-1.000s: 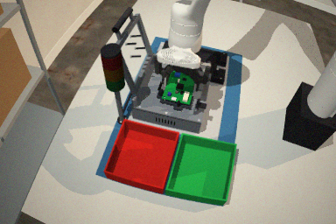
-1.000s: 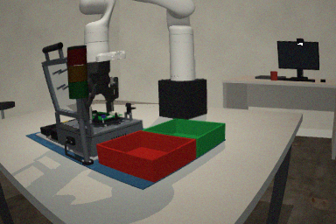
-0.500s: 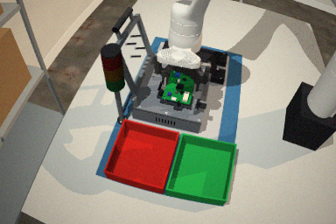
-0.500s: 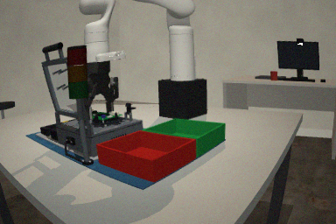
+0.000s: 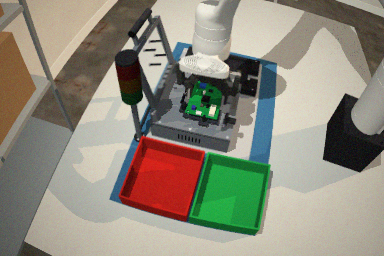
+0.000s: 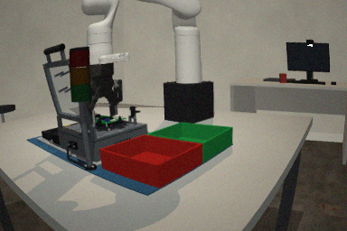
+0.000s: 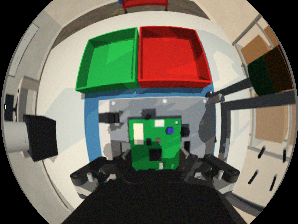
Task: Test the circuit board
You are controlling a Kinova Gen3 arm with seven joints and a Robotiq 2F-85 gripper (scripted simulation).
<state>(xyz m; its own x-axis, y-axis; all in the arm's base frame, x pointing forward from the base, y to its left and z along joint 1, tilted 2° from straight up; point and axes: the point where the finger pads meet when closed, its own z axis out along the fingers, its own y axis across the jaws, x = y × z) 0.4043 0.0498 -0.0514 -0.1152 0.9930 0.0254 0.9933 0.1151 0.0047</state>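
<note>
The green circuit board lies right at my hand. Also, from my hand: tester lid 12 cm ahead, 1 cm to the left, 10 cm above; green bin 13 cm behind, 19 cm to the left, 7 cm below; red bin 2 cm ahead, 20 cm to the left, 7 cm below.
</note>
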